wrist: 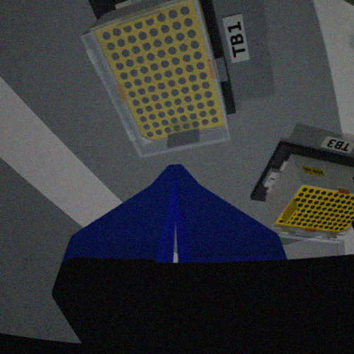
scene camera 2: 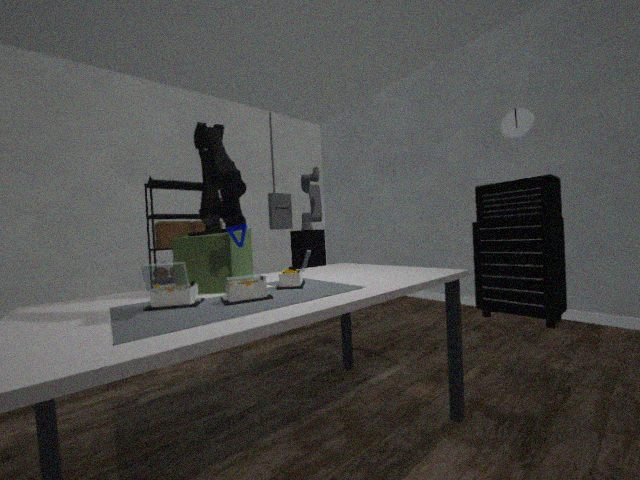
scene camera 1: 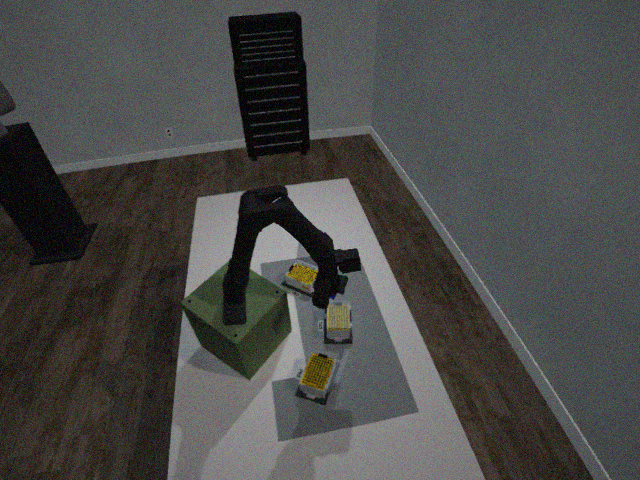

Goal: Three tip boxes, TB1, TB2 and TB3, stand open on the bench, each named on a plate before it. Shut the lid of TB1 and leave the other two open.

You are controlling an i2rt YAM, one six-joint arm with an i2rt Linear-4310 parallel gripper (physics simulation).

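Places are measured from the arm's base along level axes (x right, y back, z down), in metres.
Pixels of known places: gripper, fingertip midpoint: (scene camera 2: pixel 240 246) (scene camera 1: pixel 333 297); arm's base, origin of the base link: (scene camera 2: pixel 213 233) (scene camera 1: pixel 235 298).
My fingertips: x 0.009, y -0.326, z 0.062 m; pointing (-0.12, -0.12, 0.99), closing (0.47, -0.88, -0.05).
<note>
Ahead of a thing's pixels: the offset from my fingertips to its middle. "spot": to the spot under its first point. Level surfaces: height alone.
TB1 @[dx -0.005, dy -0.007, dz +0.141 m] (scene camera 1: pixel 338 317) (scene camera 2: pixel 247 289) (wrist: pixel 162 75) is the middle box; its clear lid lies down over the yellow tip rack. TB2 (scene camera 1: pixel 316 374) (scene camera 2: pixel 170 296) stands nearest in scene camera 1, its clear lid @[spot: dx +0.200, dy +0.004, dz +0.068 m] (scene camera 2: pixel 178 273) upright. TB3 (scene camera 1: pixel 301 276) (scene camera 2: pixel 290 279) (wrist: pixel 322 212) stands at the far end, its lid @[spot: dx -0.267, dy -0.014, dz +0.064 m] (scene camera 2: pixel 307 258) up and leaning back. The plates of TB1 (wrist: pixel 236 38) and TB3 (wrist: pixel 338 144) are legible in the wrist view; TB2 does not show there. My gripper (scene camera 1: pixel 332 296) (scene camera 2: pixel 239 244) (wrist: pixel 175 175) has its blue fingers shut and empty, above and beside TB1's end towards TB3.
The arm stands on a green block (scene camera 1: pixel 258 310) (scene camera 2: pixel 201 263) beside the boxes. The boxes stand on a grey mat @[dz +0.180 m] (scene camera 1: pixel 377 382) (scene camera 2: pixel 134 328) on the white bench @[dz +0.183 m] (scene camera 1: pixel 232 439) (scene camera 2: pixel 413 273). A black cabinet (scene camera 1: pixel 271 64) (scene camera 2: pixel 516 248) stands beyond the bench.
</note>
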